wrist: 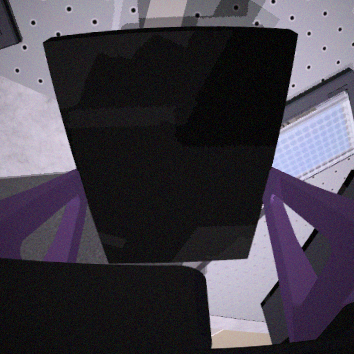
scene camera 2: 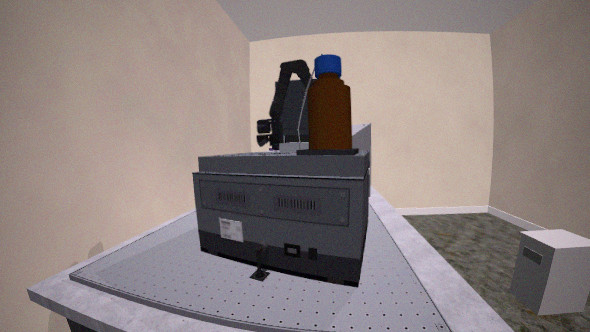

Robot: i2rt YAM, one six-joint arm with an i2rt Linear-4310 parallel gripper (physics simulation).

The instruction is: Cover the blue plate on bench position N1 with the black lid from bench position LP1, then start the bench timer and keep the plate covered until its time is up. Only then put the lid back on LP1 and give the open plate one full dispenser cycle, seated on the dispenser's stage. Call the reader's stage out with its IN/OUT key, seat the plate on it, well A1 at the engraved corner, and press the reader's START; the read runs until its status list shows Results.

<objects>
A black lid shows in the wrist view (pixel 173 130).
</objects>
